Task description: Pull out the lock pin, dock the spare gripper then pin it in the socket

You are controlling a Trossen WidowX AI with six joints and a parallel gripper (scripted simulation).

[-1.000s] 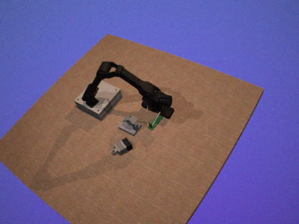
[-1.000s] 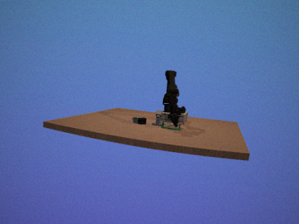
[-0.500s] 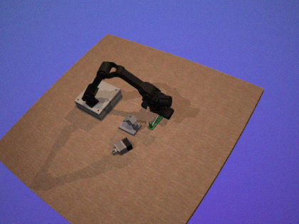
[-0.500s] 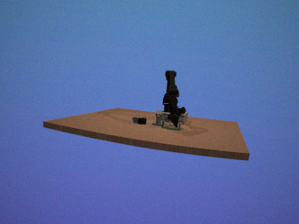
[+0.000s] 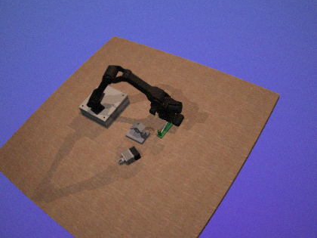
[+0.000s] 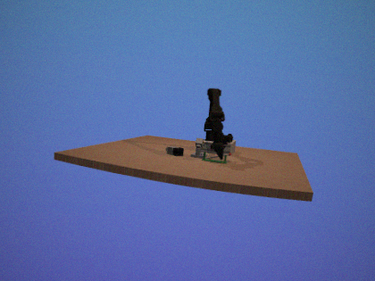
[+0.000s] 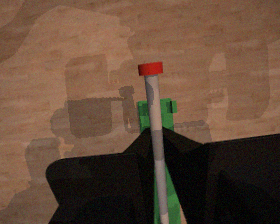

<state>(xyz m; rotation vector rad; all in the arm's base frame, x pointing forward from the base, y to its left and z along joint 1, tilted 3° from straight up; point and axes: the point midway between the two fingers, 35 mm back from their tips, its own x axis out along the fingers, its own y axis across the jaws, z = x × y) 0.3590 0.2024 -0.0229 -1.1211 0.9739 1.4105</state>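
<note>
Now: gripper tip 40 mm to the left of the green rack, 10 mm below it and 10 mm short of it. From my gripper tip the other things lie so: spare gripper: 310 mm to the right, 10 mm behind; then grey mount: 170 mm to the right, 70 mm behind, 40 mm above.
</note>
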